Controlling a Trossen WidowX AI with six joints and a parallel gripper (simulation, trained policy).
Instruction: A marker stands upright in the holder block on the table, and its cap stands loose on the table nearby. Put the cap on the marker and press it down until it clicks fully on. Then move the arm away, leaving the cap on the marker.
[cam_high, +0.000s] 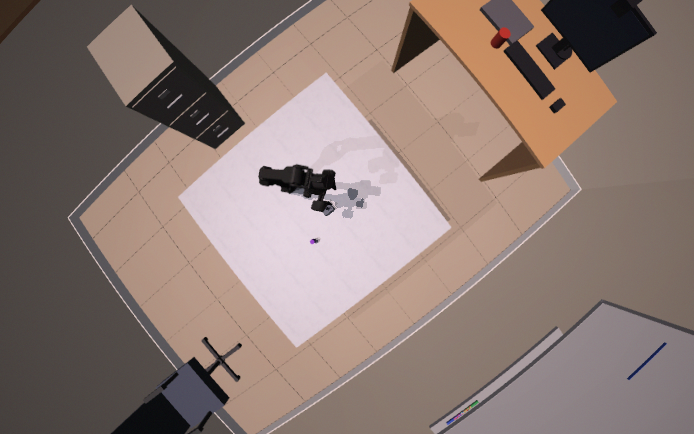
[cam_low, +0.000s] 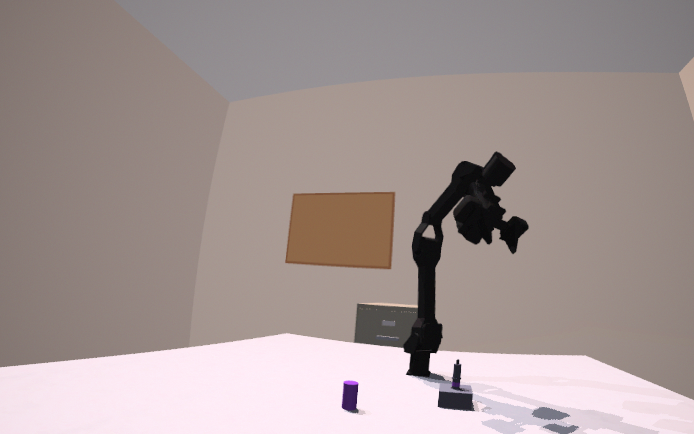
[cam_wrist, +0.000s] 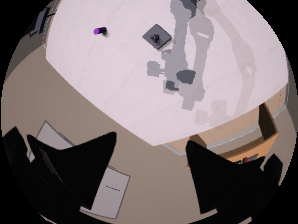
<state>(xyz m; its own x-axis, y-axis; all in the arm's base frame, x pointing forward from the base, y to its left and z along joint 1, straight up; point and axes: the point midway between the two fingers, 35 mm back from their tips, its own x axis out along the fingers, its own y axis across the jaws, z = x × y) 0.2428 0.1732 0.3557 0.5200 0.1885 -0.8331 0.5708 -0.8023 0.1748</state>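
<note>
The purple cap lies 300 mm below my gripper tip, 280 mm to the right of it and 100 mm ahead of it. From my gripper tip the other things lie so: grey holder block (310 mm below, 80 mm to the right, 10 mm behind).
</note>
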